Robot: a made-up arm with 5 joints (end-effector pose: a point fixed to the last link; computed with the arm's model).
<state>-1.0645 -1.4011 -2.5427 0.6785 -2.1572</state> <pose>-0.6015 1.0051 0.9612 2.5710 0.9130 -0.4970</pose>
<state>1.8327 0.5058 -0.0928 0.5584 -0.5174</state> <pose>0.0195 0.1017 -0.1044 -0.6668 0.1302 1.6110</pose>
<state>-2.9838 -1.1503 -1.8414 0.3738 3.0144</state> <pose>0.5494 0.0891 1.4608 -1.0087 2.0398 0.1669</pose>
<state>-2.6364 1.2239 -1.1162 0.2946 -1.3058</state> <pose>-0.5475 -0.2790 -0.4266 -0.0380 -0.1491 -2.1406</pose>
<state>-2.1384 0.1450 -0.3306 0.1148 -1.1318</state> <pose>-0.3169 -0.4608 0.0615 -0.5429 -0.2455 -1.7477</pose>
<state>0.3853 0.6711 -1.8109 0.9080 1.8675</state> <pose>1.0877 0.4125 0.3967 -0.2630 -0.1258 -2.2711</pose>
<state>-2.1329 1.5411 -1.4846 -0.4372 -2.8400</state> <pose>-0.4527 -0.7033 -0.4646 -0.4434 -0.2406 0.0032</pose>
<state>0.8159 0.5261 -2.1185 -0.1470 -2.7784</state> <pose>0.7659 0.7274 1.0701 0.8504 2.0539 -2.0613</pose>
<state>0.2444 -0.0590 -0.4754 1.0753 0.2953</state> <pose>0.4909 0.0833 0.1605 -0.6039 0.0712 -0.6968</pose>
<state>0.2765 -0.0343 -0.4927 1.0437 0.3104</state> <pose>0.5014 0.1028 0.1559 -0.5960 0.0415 -0.6859</pose>
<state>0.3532 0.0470 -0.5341 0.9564 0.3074</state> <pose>0.5218 0.1510 0.1326 -0.5638 -0.0181 -0.6211</pose>
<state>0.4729 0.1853 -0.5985 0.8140 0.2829</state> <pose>0.5402 0.2311 0.0856 -0.5038 -0.1008 -0.4987</pose>
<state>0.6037 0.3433 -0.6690 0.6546 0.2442</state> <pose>0.5398 0.3215 0.0243 -0.4299 -0.1812 -0.3508</pose>
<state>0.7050 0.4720 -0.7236 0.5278 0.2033</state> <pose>0.5234 0.3890 -0.0313 -0.3679 -0.2359 -0.2238</pose>
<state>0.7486 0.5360 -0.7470 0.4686 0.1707</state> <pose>0.5107 0.4149 -0.0617 -0.3389 -0.2550 -0.1536</pose>
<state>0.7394 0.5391 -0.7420 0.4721 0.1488</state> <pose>0.5106 0.4060 -0.0657 -0.3419 -0.2451 -0.1393</pose>
